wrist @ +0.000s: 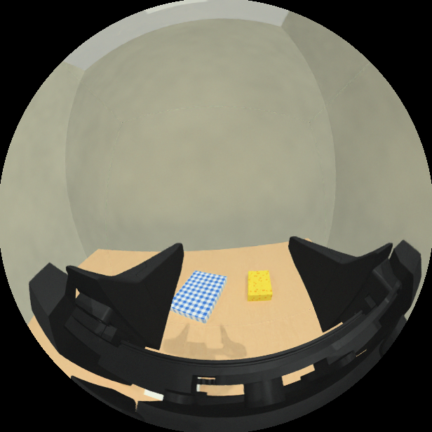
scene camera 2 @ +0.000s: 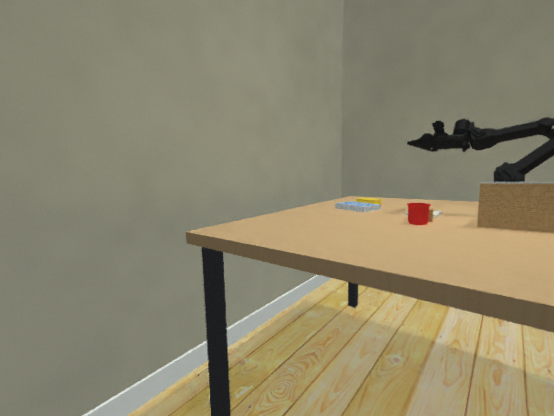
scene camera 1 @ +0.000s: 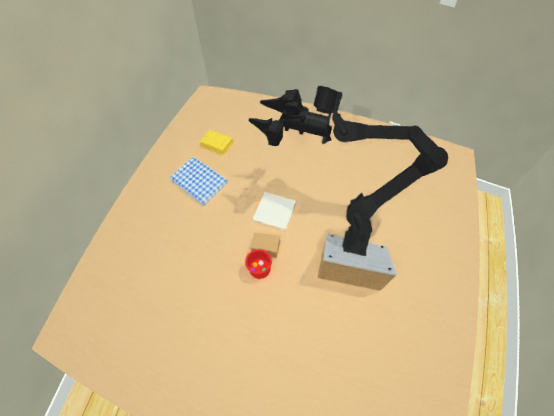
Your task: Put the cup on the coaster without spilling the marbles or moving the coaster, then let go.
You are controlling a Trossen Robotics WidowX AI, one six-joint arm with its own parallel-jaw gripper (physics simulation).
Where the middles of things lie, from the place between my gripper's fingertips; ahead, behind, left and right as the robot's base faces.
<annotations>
The white square coaster [scene camera 1: 275, 211] lies 9 cm behind my hand, 13 cm to the left of it and 29 cm below it.
</annotations>
